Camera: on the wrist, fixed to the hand. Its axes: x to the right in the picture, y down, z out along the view.
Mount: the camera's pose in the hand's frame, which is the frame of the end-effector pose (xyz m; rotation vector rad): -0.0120 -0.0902 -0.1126 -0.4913 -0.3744 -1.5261
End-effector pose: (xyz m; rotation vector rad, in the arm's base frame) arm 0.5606 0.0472 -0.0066 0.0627 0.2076 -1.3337
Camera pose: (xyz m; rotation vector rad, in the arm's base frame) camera 0.4577 0.0558 -0.1081 -0.9259 0.2610 -2.7084
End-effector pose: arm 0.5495 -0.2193 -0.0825 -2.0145 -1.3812 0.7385
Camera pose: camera 0.5707 -0.2212 0.0607 -0.5187 -2.8252 0.0096
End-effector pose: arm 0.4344 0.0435 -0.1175 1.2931 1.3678 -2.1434
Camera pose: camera 0.4431 0.1808 -0.0724 0.4761 -2.1078 1.5801
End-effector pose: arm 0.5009 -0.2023 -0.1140 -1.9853 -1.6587 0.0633
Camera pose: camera 0.4590 -0.2474 0.0170 0.4187 2.9365 0.5491
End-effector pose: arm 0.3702 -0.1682 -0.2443 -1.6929 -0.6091 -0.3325
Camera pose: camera 0.3221 -0.2695 -0.1527 -1.3991 -2.1953 -1.3148
